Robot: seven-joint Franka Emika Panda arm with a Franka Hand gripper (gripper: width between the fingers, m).
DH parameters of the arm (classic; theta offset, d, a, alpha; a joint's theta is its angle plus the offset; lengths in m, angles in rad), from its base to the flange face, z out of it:
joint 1: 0 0.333 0 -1.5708
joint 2: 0 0 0 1.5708
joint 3: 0 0.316 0.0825 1.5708
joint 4: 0 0 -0.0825 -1.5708
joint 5: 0 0.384 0 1.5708
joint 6: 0 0 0.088 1.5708
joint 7: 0 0.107 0 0
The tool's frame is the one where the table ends.
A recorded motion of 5 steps. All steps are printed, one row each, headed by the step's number.
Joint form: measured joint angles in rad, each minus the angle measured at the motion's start. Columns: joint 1, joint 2, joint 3, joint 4, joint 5, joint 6, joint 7.
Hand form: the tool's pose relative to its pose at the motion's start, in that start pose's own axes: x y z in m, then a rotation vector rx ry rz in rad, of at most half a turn. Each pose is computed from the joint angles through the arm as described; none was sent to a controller.
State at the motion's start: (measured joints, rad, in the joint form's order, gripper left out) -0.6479 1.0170 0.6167 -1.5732 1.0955 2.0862 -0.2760
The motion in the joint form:
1: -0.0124 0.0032 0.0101 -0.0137 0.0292 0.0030 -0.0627
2: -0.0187 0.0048 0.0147 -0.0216 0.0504 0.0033 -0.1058
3: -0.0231 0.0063 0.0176 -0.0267 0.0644 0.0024 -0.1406
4: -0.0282 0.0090 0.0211 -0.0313 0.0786 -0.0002 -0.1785
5: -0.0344 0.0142 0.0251 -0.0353 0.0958 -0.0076 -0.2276
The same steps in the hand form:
1: -0.0014 0.0031 -0.0002 0.0308 0.0047 -0.0366
2: -0.0022 0.0048 -0.0002 0.0513 0.0087 -0.0624
3: -0.0028 0.0061 -0.0003 0.0652 0.0113 -0.0853
4: -0.0032 0.0076 -0.0003 0.0810 0.0131 -0.1107
5: -0.0037 0.0097 -0.0002 0.1027 0.0130 -0.1443

